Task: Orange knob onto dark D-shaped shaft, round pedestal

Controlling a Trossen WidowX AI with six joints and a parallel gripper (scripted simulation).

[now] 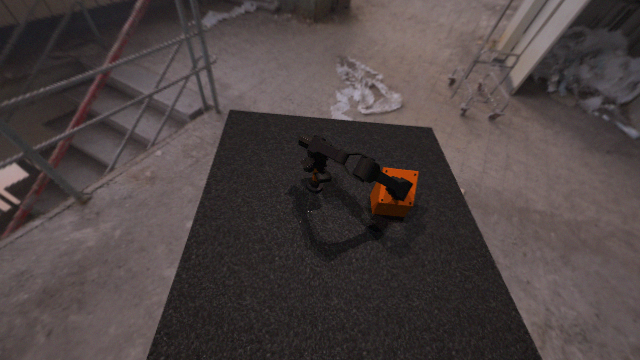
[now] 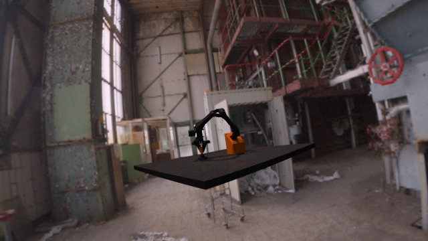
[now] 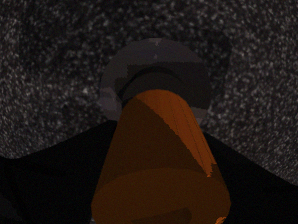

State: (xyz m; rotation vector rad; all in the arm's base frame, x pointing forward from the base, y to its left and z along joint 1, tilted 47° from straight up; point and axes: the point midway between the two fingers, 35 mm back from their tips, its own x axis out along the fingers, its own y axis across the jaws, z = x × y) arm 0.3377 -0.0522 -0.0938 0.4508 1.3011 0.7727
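My gripper tip is now 2 cm below the orange knob. Round my gripper tip: pedestal: 4 cm below.
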